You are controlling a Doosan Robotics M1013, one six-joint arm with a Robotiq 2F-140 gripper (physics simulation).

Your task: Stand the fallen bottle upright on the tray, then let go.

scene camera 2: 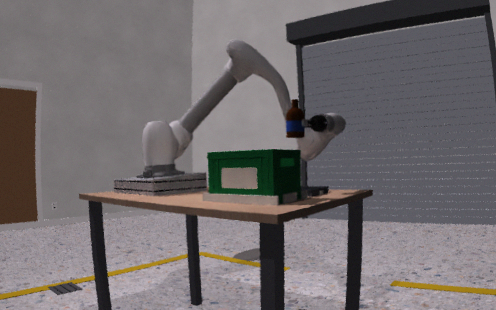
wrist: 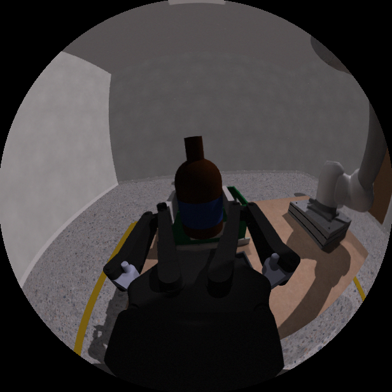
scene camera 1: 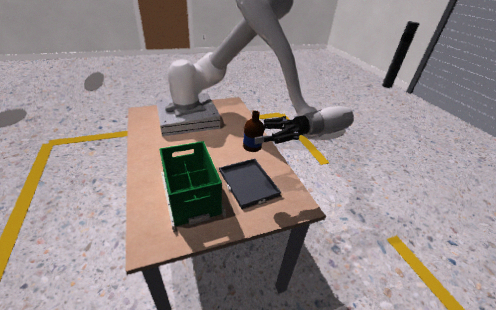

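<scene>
A brown bottle with a blue label is upright in the air, its neck pointing up. My gripper lies level and is shut on the bottle's body, with one finger pad on each side. The dark tray lies flat on the table; no bottle stands on it. In scene camera 1 the bottle appears above and behind the tray. In scene camera 2 it is well above the height of the table and higher than the crate.
A green crate with compartments stands beside the tray on the wooden table. The arm's base sits on a grey plinth at the table's other end.
</scene>
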